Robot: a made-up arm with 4 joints.
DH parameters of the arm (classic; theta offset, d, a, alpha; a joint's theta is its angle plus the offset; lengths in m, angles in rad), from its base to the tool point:
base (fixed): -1.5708 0.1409 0 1.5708
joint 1: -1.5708 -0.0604 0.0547 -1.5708
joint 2: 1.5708 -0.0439 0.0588 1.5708
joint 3: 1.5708 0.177 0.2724 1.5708
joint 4: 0 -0.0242 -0.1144 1.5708
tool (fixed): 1.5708 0.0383 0 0
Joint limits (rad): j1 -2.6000..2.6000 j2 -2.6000..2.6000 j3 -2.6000..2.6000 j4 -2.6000..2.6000
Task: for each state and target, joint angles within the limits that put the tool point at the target. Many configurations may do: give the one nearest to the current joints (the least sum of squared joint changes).
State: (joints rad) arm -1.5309 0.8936 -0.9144 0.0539
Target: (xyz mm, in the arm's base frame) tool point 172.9 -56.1 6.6
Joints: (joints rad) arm -1.6976 1.4066 -0.5922 0.4803
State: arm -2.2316 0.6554 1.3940 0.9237
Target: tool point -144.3 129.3 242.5
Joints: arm -2.1580 0.2422 1.3772 1.3472
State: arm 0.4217 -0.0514 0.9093 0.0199
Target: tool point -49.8 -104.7 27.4
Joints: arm 0.4695 -0.1994 0.9037 0.2278
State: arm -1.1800 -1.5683 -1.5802 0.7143
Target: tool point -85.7 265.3 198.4
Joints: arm -1.6518 -1.7692 -1.6608 0.3586
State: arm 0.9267 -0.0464 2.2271 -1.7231
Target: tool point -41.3 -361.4 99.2
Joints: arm 1.7291 0.1414 1.7178 -1.3201
